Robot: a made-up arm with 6 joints. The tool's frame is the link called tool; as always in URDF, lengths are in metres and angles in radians.
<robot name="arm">
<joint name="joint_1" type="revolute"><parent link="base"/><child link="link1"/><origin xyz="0.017 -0.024 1.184"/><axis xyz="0 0 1"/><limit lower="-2.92" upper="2.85"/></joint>
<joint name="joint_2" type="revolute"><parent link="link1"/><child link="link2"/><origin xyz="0.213 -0.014 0.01"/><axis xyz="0 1 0"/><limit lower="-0.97" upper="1.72"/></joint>
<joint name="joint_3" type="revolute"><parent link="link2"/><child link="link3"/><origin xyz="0.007 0.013 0.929"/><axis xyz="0 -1 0"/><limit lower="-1.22" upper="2.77"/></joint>
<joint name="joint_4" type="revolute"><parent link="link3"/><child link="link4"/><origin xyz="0.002 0.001 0.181"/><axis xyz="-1 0 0"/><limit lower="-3.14" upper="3.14"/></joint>
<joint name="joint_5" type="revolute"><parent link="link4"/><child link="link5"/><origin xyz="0.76 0.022 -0.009"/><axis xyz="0 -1 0"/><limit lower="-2.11" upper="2.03"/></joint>
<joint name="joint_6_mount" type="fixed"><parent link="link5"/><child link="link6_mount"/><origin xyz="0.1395 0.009 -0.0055"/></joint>
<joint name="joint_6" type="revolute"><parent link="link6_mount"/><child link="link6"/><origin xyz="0.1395 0.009 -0.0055"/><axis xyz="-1 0 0"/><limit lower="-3.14" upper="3.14"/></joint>
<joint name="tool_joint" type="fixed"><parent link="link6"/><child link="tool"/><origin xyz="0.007 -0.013 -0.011" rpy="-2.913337 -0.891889 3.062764"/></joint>
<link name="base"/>
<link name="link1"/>
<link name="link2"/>
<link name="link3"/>
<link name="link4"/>
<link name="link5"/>
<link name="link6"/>
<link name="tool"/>
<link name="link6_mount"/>
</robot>
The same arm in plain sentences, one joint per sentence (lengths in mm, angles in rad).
The arm has six revolute joints in a row. What follows holds with every joint at zero, and every direction is one of the base frame's.
The first joint lies 17.0 mm along +x and 24.0 mm along -y and 1184.0 mm along +z from the base frame's origin and rotates about +z, from -2.9200 to 2.8500 rad.
The second joint lies 213.0 mm along +x and 14.0 mm along -y and 10.0 mm along +z from the first joint and rotates about +y, from -0.9700 to 1.7200 rad.
The third joint lies 7.0 mm along +x and 13.0 mm along +y and 929.0 mm along +z from the second joint and rotates about -y, from -1.2200 to 2.7700 rad.
The fourth joint lies 2.0 mm along +x and 1.0 mm along +y and 181.0 mm along +z from the third joint and rotates about -x, from -3.1400 to 3.1400 rad.
The fifth joint lies 760.0 mm along +x and 22.0 mm along +y and 9.0 mm along -z from the fourth joint and rotates about -y, from -2.1100 to 2.0300 rad.
The sixth joint lies 279.0 mm along +x and 18.0 mm along +y and 11.0 mm along -z from the fifth joint and rotates about -x, from -3.1400 to 3.1400 rad.
The tool frame, which is the frame that the pose is given for, lies 7.0 mm along +x and 13.0 mm along -y and 11.0 mm along -z from the sixth joint; its axes are the base frame's turned by roll -2.9133, pitch -0.8919 and yaw 3.0628 rad (as in URDF: about the fixed x, then y, then z).

